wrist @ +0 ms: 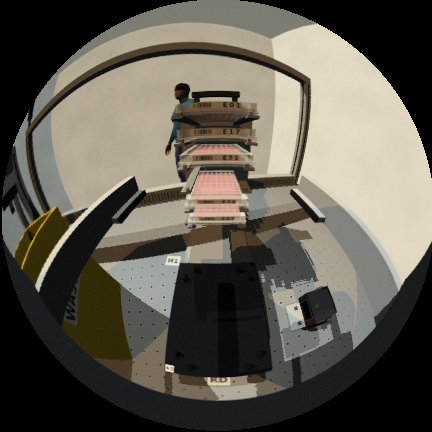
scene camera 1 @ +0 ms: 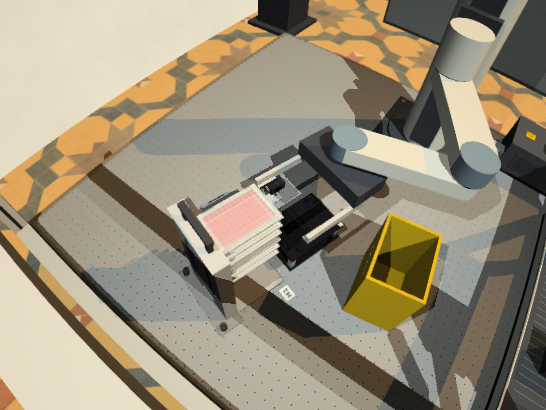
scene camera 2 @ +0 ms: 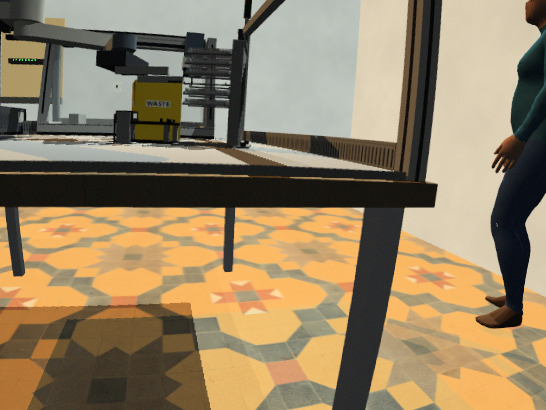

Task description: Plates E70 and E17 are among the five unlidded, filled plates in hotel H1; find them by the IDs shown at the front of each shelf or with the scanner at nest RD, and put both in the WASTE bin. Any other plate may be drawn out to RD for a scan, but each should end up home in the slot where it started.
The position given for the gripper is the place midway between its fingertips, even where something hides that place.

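Scene camera 1 shows the gripper (scene camera 1: 280, 209), and scene camera 2 shows the gripper (scene camera 2: 176, 75) as well. In the wrist view, the gripper (wrist: 217, 180) appears together with a black scanner (wrist: 322, 296).
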